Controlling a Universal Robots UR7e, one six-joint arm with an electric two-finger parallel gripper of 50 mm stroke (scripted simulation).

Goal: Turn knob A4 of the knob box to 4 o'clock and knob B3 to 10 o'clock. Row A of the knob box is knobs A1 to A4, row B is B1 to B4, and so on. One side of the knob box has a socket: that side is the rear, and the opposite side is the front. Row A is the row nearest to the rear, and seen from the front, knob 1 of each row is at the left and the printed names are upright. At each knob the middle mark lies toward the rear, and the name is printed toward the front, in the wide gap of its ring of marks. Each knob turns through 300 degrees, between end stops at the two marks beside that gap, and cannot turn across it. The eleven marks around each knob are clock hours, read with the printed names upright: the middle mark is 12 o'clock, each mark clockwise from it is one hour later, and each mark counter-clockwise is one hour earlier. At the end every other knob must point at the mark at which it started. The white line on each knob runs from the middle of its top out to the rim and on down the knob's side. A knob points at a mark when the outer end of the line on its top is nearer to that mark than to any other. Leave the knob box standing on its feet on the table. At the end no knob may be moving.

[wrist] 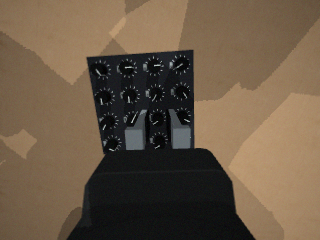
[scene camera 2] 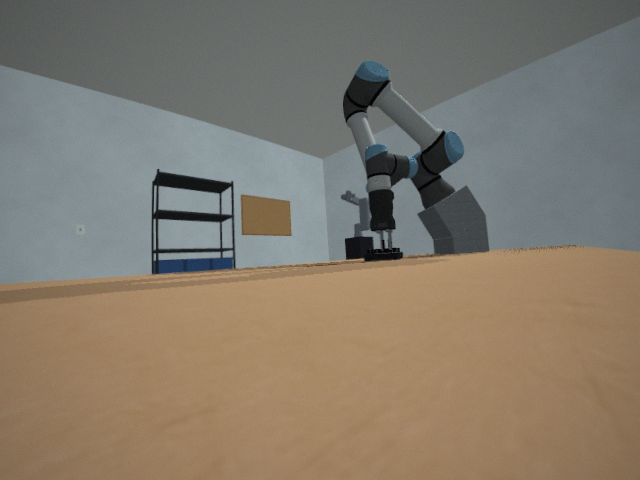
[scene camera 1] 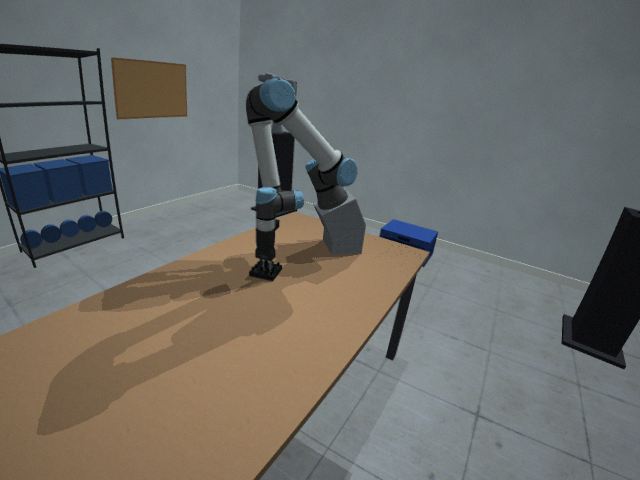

Labels:
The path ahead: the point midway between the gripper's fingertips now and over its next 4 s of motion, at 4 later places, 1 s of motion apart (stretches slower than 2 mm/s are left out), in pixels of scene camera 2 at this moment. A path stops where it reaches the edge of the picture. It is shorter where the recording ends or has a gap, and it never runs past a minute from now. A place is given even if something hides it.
My gripper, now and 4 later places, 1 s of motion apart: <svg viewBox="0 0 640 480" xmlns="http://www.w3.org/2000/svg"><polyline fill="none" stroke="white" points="386,250 386,244 385,238 384,235 385,234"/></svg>

